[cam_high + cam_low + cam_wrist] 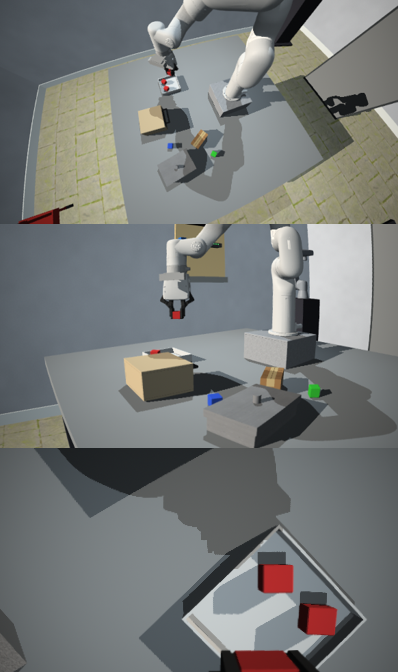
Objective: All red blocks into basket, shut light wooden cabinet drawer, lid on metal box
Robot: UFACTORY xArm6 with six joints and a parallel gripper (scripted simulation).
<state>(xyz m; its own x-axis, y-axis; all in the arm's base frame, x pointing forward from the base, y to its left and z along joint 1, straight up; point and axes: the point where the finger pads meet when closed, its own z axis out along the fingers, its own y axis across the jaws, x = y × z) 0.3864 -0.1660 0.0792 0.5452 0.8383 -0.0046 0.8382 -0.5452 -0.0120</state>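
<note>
Now: hand 17 cm above the white basket, 4 cm short of it and 3 cm to the left of it. Also, from my hand: drawer (26 cm to the left, 15 cm below, 14 cm ahead); then light wooden cabinet (26 cm to the left, 15 cm below, 15 cm ahead); then cardboard box (43 cm to the left, 15 cm below, 13 cm behind).
</note>
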